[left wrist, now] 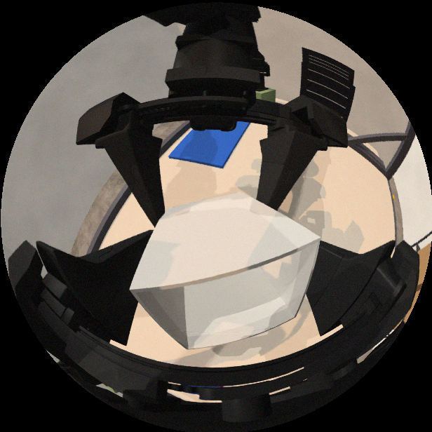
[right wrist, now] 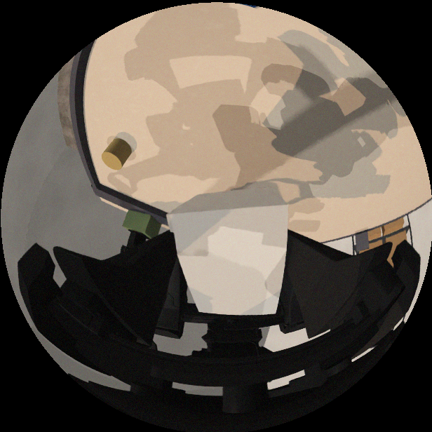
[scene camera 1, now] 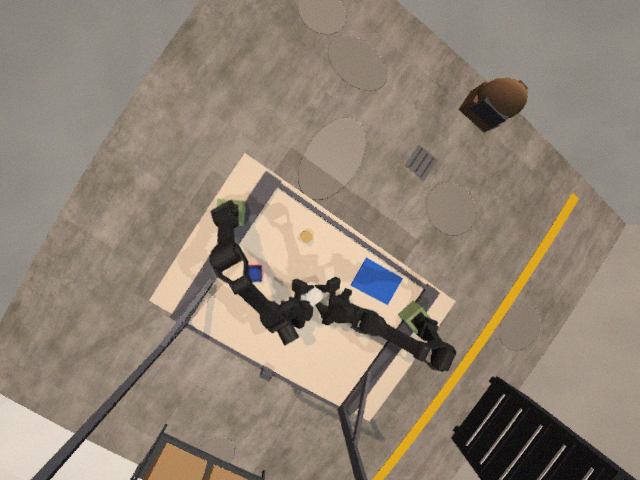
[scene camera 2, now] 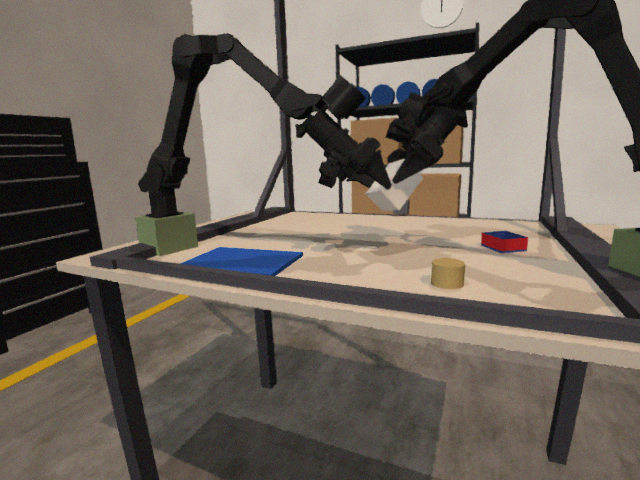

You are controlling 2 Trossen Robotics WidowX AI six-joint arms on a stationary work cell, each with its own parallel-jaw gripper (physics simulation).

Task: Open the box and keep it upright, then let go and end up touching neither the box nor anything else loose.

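Frame: origin at the left arm's base, x ahead, y left, z up, level; centimetres.
Seen in the pictures: left gripper, fingertip midpoint: (scene camera 1: pixel 312 296) (scene camera 2: pixel 387 185); right gripper, fingertip midpoint: (scene camera 1: pixel 314 293) (scene camera 2: pixel 384 189); left arm's base at its link origin: (scene camera 1: pixel 229 212); right arm's base at its link origin: (scene camera 1: pixel 419 321) (scene camera 2: pixel 164 215).
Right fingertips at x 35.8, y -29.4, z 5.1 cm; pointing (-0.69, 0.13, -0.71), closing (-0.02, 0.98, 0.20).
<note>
Pixels of each thing's middle, then the offset from my right fingertips to it.
- white hollow box at the middle of its body: (scene camera 2: pixel 394 185) (scene camera 1: pixel 309 295) dy -0.8, dx -2.2, dz +0.7 cm
- small red box at the middle of its body: (scene camera 2: pixel 503 241) (scene camera 1: pixel 254 273) dy +3.9, dx -25.5, dz -11.7 cm
- flat blue mat at the middle of its body: (scene camera 2: pixel 241 260) (scene camera 1: pixel 377 281) dy +2.7, dx +30.4, dz -12.8 cm
- yellow-brown cylinder at the middle of its body: (scene camera 2: pixel 447 273) (scene camera 1: pixel 306 236) dy +21.5, dx -4.3, dz -11.4 cm
A white hollow box (scene camera 1: pixel 312 296) (scene camera 2: pixel 395 198) (left wrist: pixel 225 250) (right wrist: pixel 232 260) is held tilted in the air above the table, one side open in the left wrist view. My right gripper (scene camera 1: pixel 321 297) (scene camera 2: pixel 379 183) (left wrist: pixel 209 229) (right wrist: pixel 229 234) is shut on it, a finger on each side. My left gripper (scene camera 1: pixel 307 298) (scene camera 2: pixel 395 167) (left wrist: pixel 223 237) is wide open, its fingers standing at both sides of the white box; whether they touch it is unclear. A small red box (scene camera 2: pixel 501 244) with a blue inside (scene camera 1: pixel 255 273) stands upright and open on the table, apart from both grippers.
A flat blue mat (scene camera 1: pixel 377 281) (scene camera 2: pixel 242 259) (left wrist: pixel 207 145) lies on the table. A yellow-brown cylinder (scene camera 1: pixel 306 236) (scene camera 2: pixel 447 273) (right wrist: pixel 117 153) stands near a long edge. Dark rails (scene camera 2: pixel 310 289) border the table top, and slanted posts (scene camera 2: pixel 281 103) rise from it.
</note>
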